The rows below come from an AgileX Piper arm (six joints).
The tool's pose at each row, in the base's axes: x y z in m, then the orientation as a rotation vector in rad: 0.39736, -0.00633, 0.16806, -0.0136, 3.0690, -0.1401; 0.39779, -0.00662, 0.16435, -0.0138, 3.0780, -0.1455; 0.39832, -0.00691, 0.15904, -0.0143, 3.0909, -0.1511; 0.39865, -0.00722, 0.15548, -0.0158, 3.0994, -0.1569; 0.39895, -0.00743, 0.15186, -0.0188, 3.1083, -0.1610; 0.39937, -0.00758, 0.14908, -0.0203, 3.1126, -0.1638; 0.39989, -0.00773, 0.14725, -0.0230, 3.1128, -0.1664; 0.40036, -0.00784, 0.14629, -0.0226, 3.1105, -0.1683; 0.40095, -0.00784, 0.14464, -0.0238, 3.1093, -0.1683; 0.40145, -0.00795, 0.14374, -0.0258, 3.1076, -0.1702; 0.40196, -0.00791, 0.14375, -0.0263, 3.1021, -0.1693; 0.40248, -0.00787, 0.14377, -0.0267, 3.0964, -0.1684; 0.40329, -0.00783, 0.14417, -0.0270, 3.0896, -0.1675
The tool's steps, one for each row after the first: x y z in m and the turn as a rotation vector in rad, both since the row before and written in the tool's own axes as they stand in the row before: -0.00017, 0.00005, 0.00374, 0.0032, 0.0092, -0.0006; -0.00021, 0.00021, 0.00534, 0.0032, 0.0131, -0.0010; -0.00016, 0.00004, 0.00358, 0.0034, 0.0087, -0.0014; -0.00016, 0.00015, 0.00363, 0.0023, 0.0090, -0.0024; -0.00034, 0.00013, 0.00279, 0.0016, 0.0044, -0.0012; -0.00047, 0.00004, 0.00185, 0.0016, 0.0003, -0.0018; -0.00045, -0.00001, 0.00098, 0.0013, -0.0022, 0.0003; -0.00055, 0.00017, 0.00166, 0.0000, -0.0012, -0.0007; -0.00047, -0.00002, 0.00092, 0.0013, -0.0016, -0.0012; -0.00051, 0.00003, 0.00000, -0.0003, -0.0056, 0.0000; -0.00052, 0.00003, -0.00001, -0.0003, -0.0057, 0.0000; -0.00083, -0.00002, -0.00037, -0.0003, -0.0068, 0.0001
